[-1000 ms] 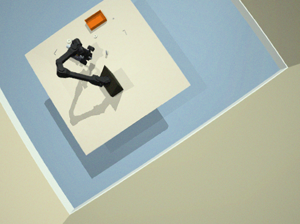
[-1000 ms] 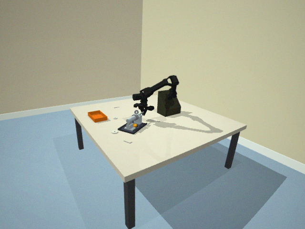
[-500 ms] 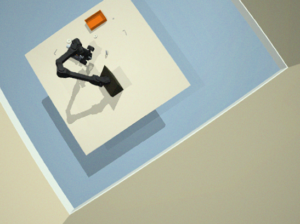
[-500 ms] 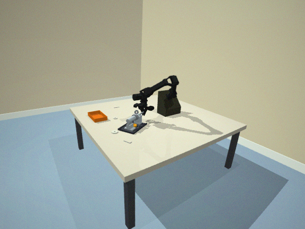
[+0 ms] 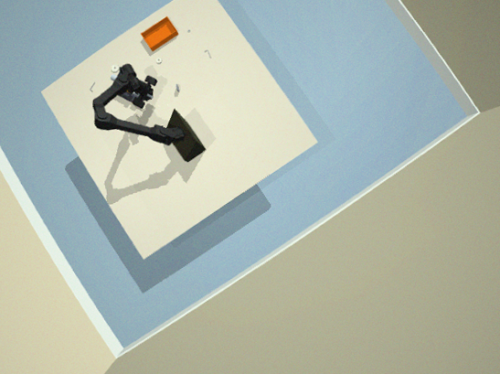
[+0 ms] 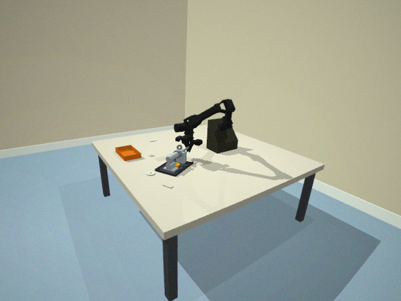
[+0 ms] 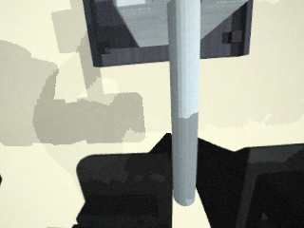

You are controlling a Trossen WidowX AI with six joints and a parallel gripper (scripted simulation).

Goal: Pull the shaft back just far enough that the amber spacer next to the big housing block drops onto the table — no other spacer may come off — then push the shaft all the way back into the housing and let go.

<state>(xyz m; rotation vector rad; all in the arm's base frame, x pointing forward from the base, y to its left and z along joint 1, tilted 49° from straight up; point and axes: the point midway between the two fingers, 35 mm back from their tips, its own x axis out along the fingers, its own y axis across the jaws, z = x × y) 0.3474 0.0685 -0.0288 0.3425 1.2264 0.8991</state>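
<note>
My gripper tip is 7 cm short of the pale grey shaft, 4 cm below it and 3 cm to the right of it. From my gripper tip the other things lie so: amber spacer (16 cm ahead, 7 cm to the left, 3 cm below); then orange tray (33 cm ahead, 29 cm to the right, 3 cm below).
</note>
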